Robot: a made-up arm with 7 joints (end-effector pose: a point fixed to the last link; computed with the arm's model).
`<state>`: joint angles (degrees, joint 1 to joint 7).
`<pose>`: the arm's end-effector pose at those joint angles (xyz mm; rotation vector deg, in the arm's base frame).
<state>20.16 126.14 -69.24 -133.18 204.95 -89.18 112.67</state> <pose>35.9 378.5 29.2 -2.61 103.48 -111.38</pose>
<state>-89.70 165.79 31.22 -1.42 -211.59 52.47 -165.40</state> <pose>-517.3 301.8 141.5 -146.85 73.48 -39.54</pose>
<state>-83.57 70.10 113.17 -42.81 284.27 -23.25 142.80</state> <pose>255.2 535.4 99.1 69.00 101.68 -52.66</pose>
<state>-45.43 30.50 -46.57 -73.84 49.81 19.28 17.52</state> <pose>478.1 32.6 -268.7 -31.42 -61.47 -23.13</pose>
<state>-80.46 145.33 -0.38 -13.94 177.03 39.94 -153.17</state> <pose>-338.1 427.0 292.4 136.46 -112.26 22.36</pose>
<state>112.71 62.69 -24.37 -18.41 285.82 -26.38 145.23</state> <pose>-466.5 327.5 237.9 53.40 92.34 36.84</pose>
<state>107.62 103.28 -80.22 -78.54 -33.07 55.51 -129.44</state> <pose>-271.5 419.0 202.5 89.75 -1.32 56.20</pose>
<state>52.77 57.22 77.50 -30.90 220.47 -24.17 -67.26</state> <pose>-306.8 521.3 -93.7 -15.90 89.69 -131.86</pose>
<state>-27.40 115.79 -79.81 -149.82 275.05 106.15 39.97</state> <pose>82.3 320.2 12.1 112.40 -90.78 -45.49</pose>
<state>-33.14 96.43 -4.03 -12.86 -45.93 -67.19 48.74</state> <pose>137.7 590.2 121.4 46.59 -64.47 -45.60</pose>
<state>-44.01 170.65 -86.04 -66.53 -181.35 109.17 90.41</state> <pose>-239.0 317.9 400.6 -55.26 4.87 150.69</pose>
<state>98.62 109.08 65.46 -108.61 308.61 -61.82 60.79</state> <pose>182.5 419.2 22.3 -22.81 -16.80 -110.54</pose>
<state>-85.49 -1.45 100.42 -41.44 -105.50 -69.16 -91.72</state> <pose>593.5 -45.2 -95.4 143.42 -85.71 -55.51</pose>
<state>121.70 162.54 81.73 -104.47 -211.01 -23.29 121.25</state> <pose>377.1 159.7 -230.7 -66.98 33.80 130.97</pose>
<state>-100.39 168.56 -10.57 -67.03 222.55 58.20 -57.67</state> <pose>-457.5 245.9 218.6 11.08 159.67 82.05</pose>
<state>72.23 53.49 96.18 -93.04 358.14 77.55 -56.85</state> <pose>-243.0 427.9 100.4 81.78 52.57 11.74</pose>
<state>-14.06 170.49 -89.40 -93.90 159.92 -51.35 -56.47</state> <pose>-64.2 301.9 393.2 120.83 -44.42 5.66</pose>
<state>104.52 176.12 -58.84 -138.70 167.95 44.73 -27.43</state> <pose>193.2 305.1 -46.5 16.92 107.74 53.38</pose>
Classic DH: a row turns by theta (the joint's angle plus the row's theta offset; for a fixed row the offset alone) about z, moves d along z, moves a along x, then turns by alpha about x. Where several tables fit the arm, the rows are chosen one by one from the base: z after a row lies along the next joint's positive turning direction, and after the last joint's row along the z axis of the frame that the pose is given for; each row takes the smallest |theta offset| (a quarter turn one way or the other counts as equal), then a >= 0, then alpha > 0; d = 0 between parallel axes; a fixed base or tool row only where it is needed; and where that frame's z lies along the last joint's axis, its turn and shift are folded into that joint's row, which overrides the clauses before.
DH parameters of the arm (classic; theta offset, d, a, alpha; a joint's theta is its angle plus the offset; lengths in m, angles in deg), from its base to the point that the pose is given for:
base (fixed): 0 0 0 -70
joint 1: 90 0 0 90
joint 2: 70 0 0 -90
joint 3: -90 -0.4349 0.0488 -90
joint 4: 0 0 -0.0217 90
joint 5: 0 -0.1792 0 -90
joint 6: 0 0 0 90
joint 7: 0 0 0 0

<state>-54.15 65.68 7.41 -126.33 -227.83 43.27 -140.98</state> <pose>300.3 238.2 124.0 -47.89 105.34 96.16</pose>
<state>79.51 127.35 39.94 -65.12 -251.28 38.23 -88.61</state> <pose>305.5 473.6 64.7 33.97 3.99 -76.19</pose>
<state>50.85 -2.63 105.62 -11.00 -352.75 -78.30 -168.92</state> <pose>-468.4 -47.7 -400.4 25.64 115.54 -55.91</pose>
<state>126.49 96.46 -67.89 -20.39 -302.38 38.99 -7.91</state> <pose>-201.1 502.8 296.0 38.14 163.19 -46.85</pose>
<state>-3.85 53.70 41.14 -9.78 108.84 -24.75 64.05</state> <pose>76.4 516.9 -329.7 15.89 87.65 -112.73</pose>
